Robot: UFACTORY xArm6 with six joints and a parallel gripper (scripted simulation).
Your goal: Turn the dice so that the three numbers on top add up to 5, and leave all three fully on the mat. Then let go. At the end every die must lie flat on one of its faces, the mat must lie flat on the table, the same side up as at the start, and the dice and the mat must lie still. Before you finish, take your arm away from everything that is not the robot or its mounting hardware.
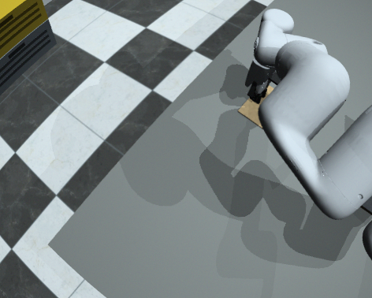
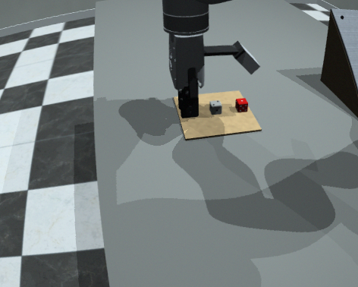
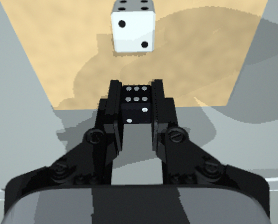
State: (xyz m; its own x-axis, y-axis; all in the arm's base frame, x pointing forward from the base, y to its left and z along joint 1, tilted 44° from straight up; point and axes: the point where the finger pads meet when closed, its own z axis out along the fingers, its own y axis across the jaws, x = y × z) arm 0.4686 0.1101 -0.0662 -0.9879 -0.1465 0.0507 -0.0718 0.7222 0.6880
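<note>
Now: hand 1 cm above the black die. Also, from my hand: red die (10 cm behind, 1 cm to the right, 2 cm below); then white die (5 cm behind, 2 cm below); then tan mat (5 cm behind, 3 cm below).
</note>
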